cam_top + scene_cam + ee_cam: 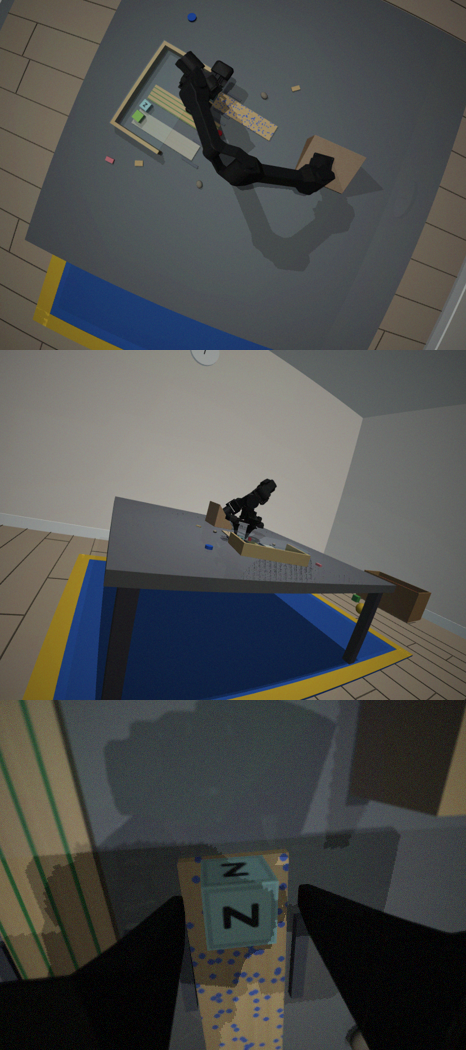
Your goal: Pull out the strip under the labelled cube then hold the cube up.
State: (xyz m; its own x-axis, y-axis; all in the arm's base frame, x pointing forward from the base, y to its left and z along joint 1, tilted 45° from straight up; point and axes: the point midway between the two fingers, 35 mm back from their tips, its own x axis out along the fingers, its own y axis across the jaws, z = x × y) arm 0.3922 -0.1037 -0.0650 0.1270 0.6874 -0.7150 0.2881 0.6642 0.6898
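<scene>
My gripper tip is 110 mm past the dotted strip, 30 mm to the right of it and 20 mm above it. The rest, counted from my gripper tip: blue disc: 140 mm ahead, 250 mm to the right, 20 mm below; red cylinder: 60 mm behind, 110 mm to the left, 10 mm below.
</scene>
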